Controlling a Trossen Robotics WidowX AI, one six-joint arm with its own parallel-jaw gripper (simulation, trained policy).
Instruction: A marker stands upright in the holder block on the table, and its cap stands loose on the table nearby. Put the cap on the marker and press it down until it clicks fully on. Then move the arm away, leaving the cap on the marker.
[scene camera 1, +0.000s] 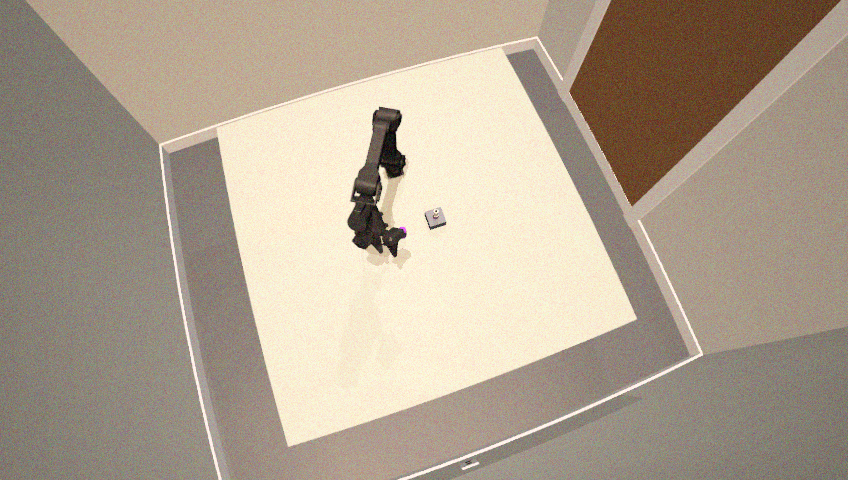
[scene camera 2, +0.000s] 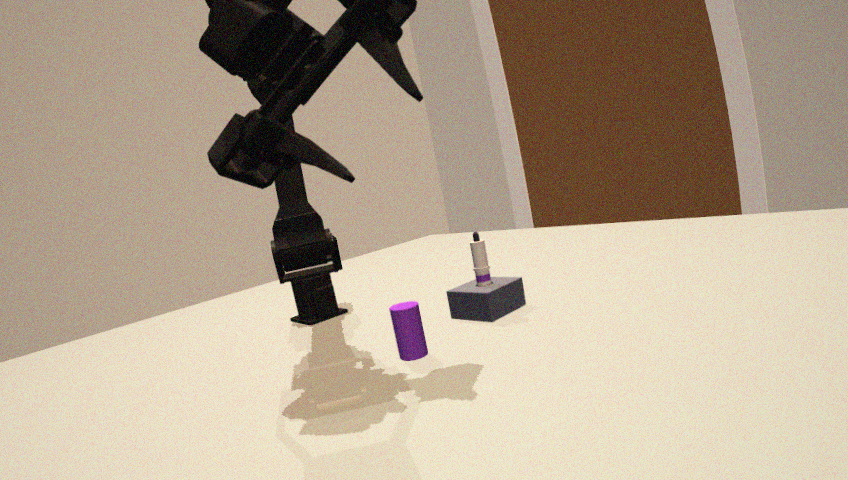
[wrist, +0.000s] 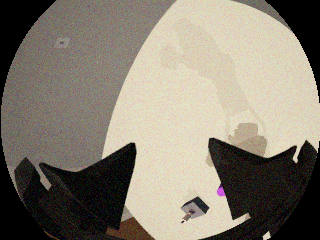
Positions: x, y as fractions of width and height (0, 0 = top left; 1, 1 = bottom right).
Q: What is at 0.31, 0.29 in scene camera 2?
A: The gripper.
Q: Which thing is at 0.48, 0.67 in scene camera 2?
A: A purple marker cap.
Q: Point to the gripper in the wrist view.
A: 0.54, 0.61
